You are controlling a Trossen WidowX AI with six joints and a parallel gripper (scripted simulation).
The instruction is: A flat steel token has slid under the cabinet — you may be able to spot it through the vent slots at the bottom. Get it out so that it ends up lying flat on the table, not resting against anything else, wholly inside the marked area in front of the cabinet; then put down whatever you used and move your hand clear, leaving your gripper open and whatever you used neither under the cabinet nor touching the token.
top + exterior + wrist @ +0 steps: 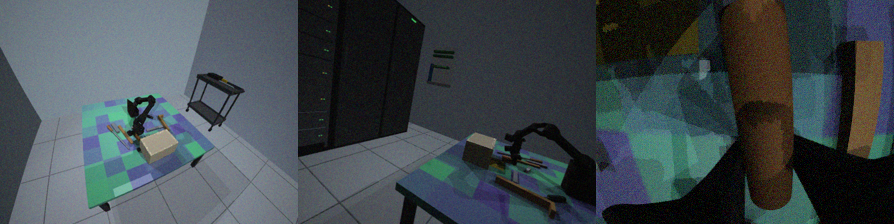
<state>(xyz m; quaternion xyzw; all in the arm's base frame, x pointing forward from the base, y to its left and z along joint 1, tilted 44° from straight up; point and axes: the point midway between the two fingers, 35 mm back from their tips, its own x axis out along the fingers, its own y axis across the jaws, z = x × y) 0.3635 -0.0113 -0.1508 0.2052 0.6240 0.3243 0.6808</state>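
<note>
My gripper tip is now 12 cm past the short grey piece and 3 cm to the right of it. From my gripper tip the other things lie so: yellow marked patch 12 cm to the left, 10 cm ahead, 1 cm below; flat grey bar 20 cm behind, 18 cm to the right; wooden stick 10 cm to the right, 7 cm behind.
</note>
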